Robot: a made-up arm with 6 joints. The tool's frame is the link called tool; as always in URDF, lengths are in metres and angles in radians. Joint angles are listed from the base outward.
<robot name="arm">
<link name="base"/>
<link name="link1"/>
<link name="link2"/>
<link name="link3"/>
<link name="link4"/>
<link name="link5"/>
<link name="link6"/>
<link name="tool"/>
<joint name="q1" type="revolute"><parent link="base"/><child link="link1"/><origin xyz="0 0 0.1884" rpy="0 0 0"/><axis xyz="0 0 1"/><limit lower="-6.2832" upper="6.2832"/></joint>
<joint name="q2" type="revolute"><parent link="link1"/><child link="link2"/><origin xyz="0 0 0" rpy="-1.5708 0 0"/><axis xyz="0 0 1"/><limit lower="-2.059" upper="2.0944"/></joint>
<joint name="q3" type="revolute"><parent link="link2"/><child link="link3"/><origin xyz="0.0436 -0.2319 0" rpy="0 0 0"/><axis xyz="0 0 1"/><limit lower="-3.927" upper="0.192"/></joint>
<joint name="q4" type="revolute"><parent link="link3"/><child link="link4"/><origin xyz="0.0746 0.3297 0" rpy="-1.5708 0 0"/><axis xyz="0 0 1"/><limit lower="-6.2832" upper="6.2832"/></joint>
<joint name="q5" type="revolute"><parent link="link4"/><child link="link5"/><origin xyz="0 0 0" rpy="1.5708 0 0"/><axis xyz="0 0 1"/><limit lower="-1.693" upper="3.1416"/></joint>
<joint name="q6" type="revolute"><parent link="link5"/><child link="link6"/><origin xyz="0.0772 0.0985 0" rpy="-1.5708 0 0"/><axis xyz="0 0 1"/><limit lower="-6.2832" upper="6.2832"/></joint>
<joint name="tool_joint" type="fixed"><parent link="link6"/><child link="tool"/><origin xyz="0 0 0" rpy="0 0 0"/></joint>
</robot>
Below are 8 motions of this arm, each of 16 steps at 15 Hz.
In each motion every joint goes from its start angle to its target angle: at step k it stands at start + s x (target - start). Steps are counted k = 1, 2, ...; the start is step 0. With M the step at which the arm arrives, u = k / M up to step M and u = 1 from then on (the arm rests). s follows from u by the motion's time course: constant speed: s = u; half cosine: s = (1 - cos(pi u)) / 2; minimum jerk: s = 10 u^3 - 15 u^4 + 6 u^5.
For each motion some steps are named. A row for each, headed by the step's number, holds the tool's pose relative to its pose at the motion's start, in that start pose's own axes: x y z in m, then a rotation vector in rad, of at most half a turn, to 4 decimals.
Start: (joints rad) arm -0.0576 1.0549 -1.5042 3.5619 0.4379 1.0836
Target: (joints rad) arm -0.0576 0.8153 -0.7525 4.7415 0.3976 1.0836
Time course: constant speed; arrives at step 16
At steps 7, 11, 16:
7: 0.0104 -0.0748 -0.0596 0.3317 -0.2126 0.4083
11: 0.0127 -0.1128 -0.0993 0.5080 -0.3792 0.6223
16: 0.0109 -0.1563 -0.1536 0.7017 -0.6336 0.8679

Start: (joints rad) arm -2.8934 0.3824 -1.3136 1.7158 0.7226 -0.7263
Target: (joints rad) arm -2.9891 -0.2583 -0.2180 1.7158 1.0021 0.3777
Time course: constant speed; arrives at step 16
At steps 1, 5, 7, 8, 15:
1: -0.0109 0.0080 -0.0076 -0.0083 -0.0182 0.0900
5: -0.0594 0.0411 -0.0395 -0.0498 -0.0832 0.4541
7: -0.0865 0.0581 -0.0562 -0.0750 -0.1113 0.6381
8: -0.1007 0.0668 -0.0647 -0.0887 -0.1242 0.7306
15: -0.2109 0.1281 -0.1243 -0.2018 -0.1948 1.3849

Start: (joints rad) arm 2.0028 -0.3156 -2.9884 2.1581 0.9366 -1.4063
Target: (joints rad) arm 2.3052 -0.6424 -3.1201 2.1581 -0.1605 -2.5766
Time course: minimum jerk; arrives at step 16
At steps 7, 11, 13, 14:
7: 0.1027 -0.0183 -0.0262 -0.3610 0.1776 -0.4671
11: 0.2007 -0.0515 -0.0977 -0.8768 0.1889 -0.8570
13: 0.2240 -0.0642 -0.1256 -1.0410 0.1432 -0.9347
14: 0.2293 -0.0675 -0.1329 -1.0816 0.1279 -0.9508

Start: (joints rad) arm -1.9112 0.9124 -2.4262 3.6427 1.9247 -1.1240
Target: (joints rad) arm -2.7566 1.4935 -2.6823 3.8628 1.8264 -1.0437
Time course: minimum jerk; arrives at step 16
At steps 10, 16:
10: 0.3467 -0.2614 0.0275 0.0874 0.0107 -0.6235
16: 0.4199 -0.4194 0.0413 0.1725 0.0376 -0.8545

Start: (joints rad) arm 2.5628 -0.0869 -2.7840 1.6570 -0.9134 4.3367
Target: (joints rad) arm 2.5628 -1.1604 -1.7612 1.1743 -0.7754 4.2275
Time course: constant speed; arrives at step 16
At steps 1, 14, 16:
1: 0.0185 0.0083 -0.0026 -0.0013 0.0272 -0.0229
14: 0.1920 0.1580 -0.0942 -0.0395 0.3642 -0.3390
16: 0.2043 0.1838 -0.1152 -0.0490 0.4131 -0.3905

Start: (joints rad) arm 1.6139 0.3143 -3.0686 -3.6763 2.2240 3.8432
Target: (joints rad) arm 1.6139 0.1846 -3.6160 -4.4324 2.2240 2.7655
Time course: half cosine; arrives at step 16
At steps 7, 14, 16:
7: 0.0043 0.0110 0.0934 0.4068 0.0263 -0.3817
14: 0.0280 0.0055 0.1981 0.9731 0.2589 -0.9394
16: 0.0302 0.0048 0.2042 1.0110 0.2831 -0.9762

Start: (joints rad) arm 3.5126 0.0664 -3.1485 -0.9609 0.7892 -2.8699
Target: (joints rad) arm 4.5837 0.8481 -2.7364 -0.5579 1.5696 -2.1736
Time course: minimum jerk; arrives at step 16
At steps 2, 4, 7, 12, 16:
2: 0.0078 0.0084 0.0059 -0.0211 0.0295 0.0160
4: 0.0504 0.0588 0.0300 -0.1330 0.1919 0.0948
7: 0.1739 0.2530 0.0109 -0.4550 0.7232 0.2309
12: 0.2847 0.5015 -0.3583 -0.8295 1.5456 -0.1083
16: 0.2917 0.5058 -0.4598 -0.8587 1.6418 -0.2689

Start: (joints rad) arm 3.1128 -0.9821 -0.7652 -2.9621 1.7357 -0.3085
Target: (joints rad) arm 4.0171 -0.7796 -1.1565 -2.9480 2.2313 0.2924
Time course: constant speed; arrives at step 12
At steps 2, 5, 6, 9, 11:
2: -0.0132 0.0252 0.0169 0.0817 -0.0683 0.2417
5: -0.0373 0.0539 0.0423 0.2215 -0.1783 0.5891
6: -0.0459 0.0609 0.0506 0.2728 -0.2176 0.6999
9: -0.0719 0.0748 0.0744 0.4414 -0.3453 1.0130
11: -0.0882 0.0787 0.0889 0.5664 -0.4398 1.2023

